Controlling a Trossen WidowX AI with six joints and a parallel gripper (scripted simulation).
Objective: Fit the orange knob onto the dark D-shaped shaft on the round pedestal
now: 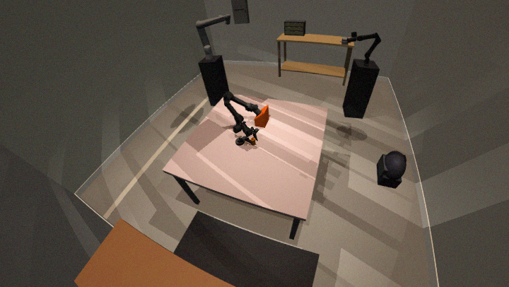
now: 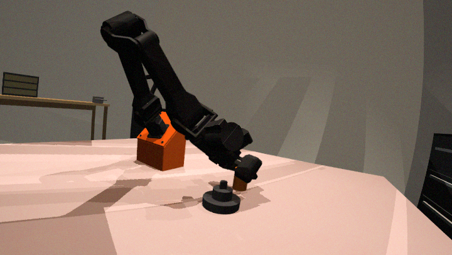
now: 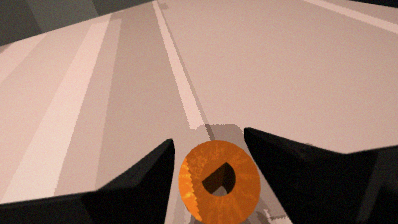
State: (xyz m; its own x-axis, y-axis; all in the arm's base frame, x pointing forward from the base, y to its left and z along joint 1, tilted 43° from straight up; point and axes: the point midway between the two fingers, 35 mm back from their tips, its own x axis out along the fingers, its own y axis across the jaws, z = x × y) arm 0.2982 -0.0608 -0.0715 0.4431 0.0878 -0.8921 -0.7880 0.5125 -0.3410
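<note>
The orange knob lies 30 mm to the right of my gripper tip, 20 mm behind it and 10 mm below it. The rest, counted from my gripper tip: dark round pedestal (150 mm to the right, 20 mm behind, 10 mm below).
</note>
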